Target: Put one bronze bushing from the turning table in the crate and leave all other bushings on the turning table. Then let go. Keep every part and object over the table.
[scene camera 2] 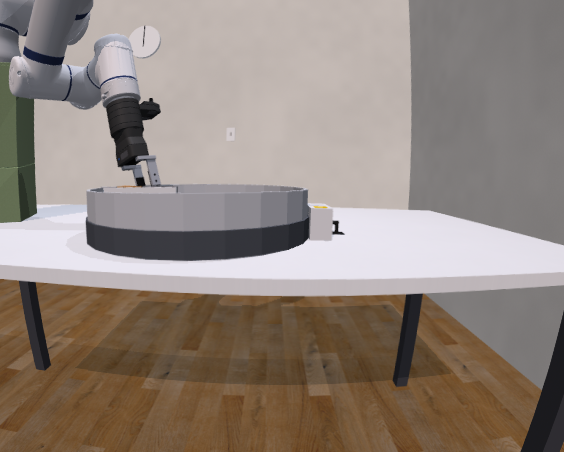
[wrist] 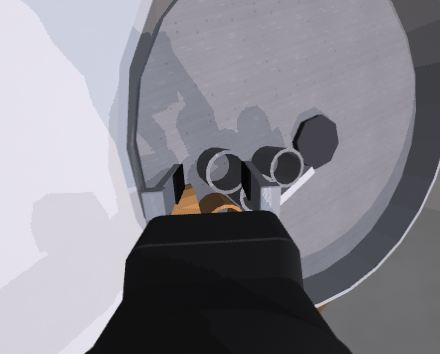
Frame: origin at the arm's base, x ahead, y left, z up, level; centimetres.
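Seen in the pictures: gripper, between the fingertips: (wrist: pixel 212 174).
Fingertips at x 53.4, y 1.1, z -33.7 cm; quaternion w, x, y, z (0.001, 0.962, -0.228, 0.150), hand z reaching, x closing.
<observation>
A point is followed by its place in that frame.
My gripper (scene camera 2: pixel 148 183) @[x 53.3, y 1.1, z -33.7 cm] (wrist: pixel 212 174) @[x 53.3, y 1.1, z -33.7 cm] is open and holds nothing. Its fingertips are at the left part of the turning table (scene camera 2: pixel 200 212) @[x 74.6, y -23.1, z -35.6 cm] (wrist: pixel 310 60) @[x 69.8, y 5.1, z -36.7 cm], about at rim height in the scene view. In the wrist view, a bronze bushing (wrist: pixel 186 201) @[x 50.2, y 0.6, z -33.2 cm] shows partly beside the left finger, and another bronze bushing (wrist: pixel 212 201) @[x 52.1, y -1.4, z -34.6 cm] shows right of it; the gripper body hides their lower parts. A dark grey bushing (wrist: pixel 204 165) @[x 53.2, y 2.2, z -33.8 cm] stands beyond them, partly behind the right finger. A second grey bushing (wrist: pixel 262 156) @[x 58.9, y -0.6, z -34.9 cm] stands further right. A third is mostly hidden by the right finger. The crate does not show.
The turning table has a raised wall around it. A dark eight-sided post (wrist: pixel 317 141) @[x 66.6, y -3.4, z -35.9 cm] rises inside it, with a thin white divider (wrist: pixel 298 185) @[x 60.3, y -4.6, z -33.0 cm] (scene camera 2: pixel 145 190) @[x 56.2, y -5.5, z -33.6 cm] beside it. A small white box with a yellow top (scene camera 2: pixel 320 223) @[x 90.4, y -5.3, z -38.9 cm] stands against the wall's right side on the white table (scene camera 2: pixel 425 250) @[x 108.4, y -10.8, z -42.0 cm].
</observation>
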